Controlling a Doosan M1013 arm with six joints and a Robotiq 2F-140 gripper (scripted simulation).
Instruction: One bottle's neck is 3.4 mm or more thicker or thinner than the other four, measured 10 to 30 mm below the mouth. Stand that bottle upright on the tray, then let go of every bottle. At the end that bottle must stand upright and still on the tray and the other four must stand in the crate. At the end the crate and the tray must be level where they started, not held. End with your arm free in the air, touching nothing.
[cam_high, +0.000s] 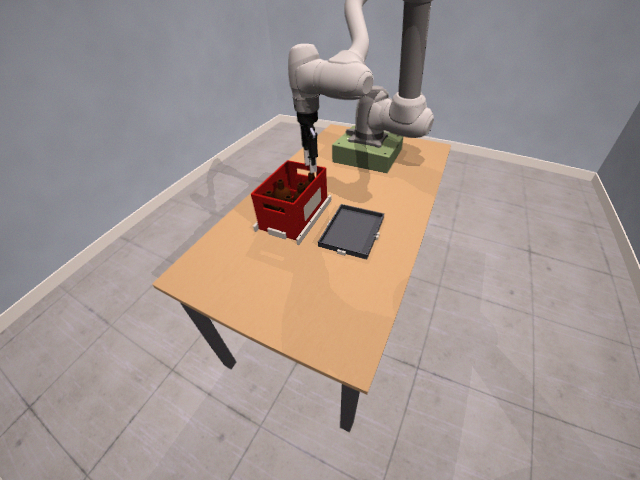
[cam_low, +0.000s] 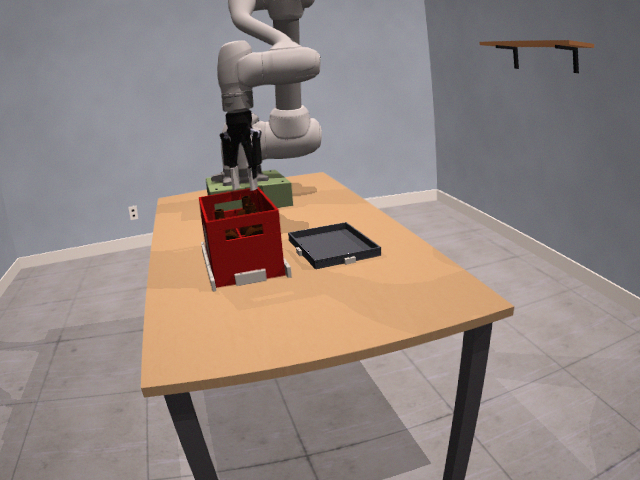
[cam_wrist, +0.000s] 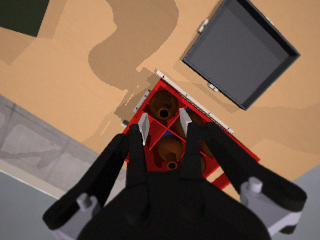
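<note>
The red crate lies 130 mm below my hand, 90 mm ahead of it and 50 mm to the right of it. Round my hand: dark grey tray 220 mm to the left, 200 mm below, 100 mm ahead; then glass bottle 180 mm ahead, 130 mm below, 90 mm to the right.
</note>
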